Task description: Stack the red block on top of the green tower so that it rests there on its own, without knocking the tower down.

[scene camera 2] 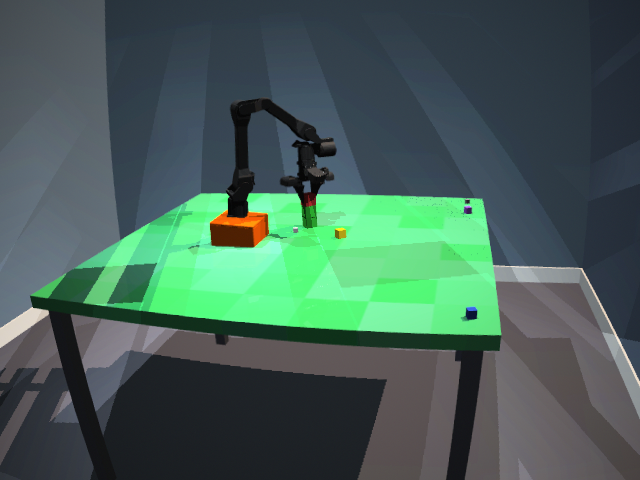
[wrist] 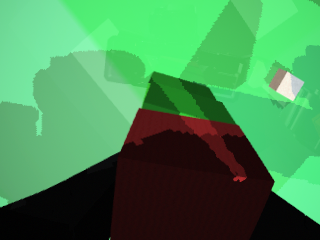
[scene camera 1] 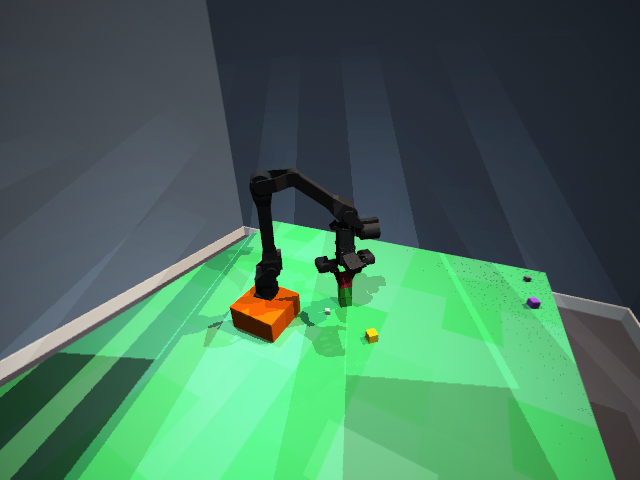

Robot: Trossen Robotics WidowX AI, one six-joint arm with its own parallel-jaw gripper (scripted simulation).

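You've got the gripper (scene camera 1: 344, 282) there, and it's visible at (scene camera 2: 308, 202) and (wrist: 180, 171) too. There's also a green block (wrist: 160, 97).
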